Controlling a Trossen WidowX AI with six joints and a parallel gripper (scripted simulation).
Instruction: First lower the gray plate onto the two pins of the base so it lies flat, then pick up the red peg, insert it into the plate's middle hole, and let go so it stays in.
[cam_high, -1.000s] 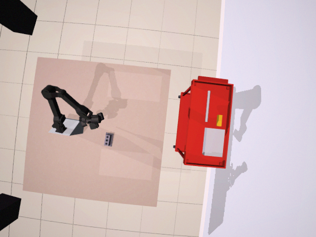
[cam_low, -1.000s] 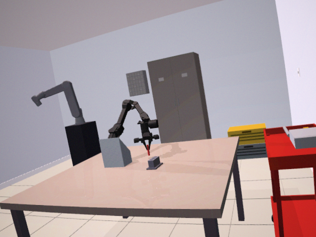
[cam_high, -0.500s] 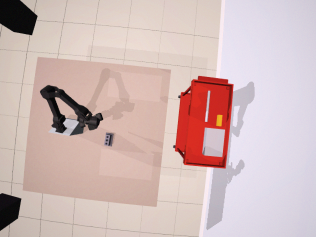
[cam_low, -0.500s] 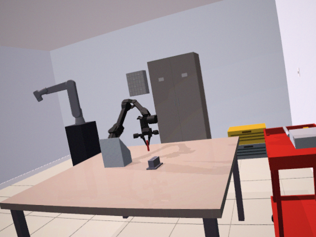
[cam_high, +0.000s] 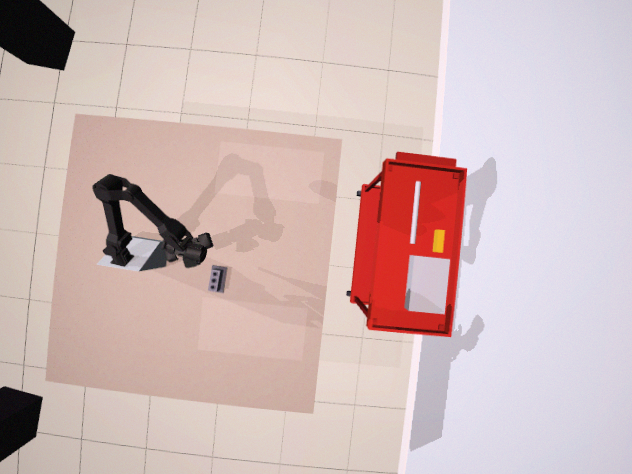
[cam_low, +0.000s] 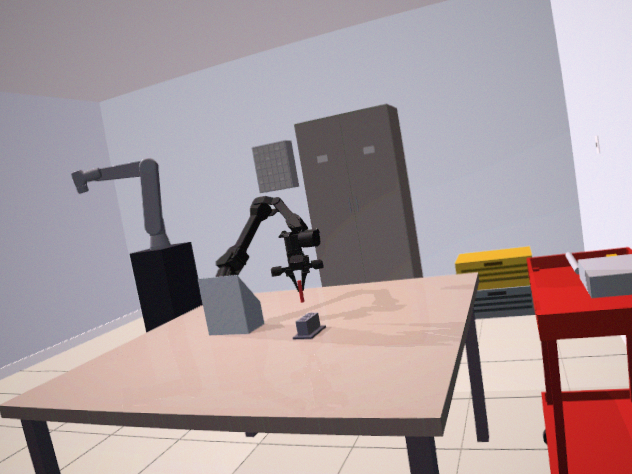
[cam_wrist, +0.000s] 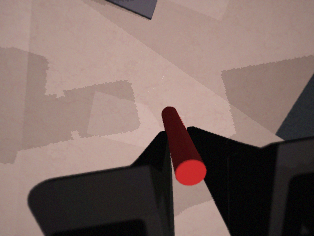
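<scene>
The gray plate lies 9 cm ahead of my gripper tip, 13 cm to the right of it and 7 cm below it. The rest, counted from my gripper tip: red peg: right at my gripper tip; dark base: 9 cm ahead, 13 cm to the right, 11 cm below.
</scene>
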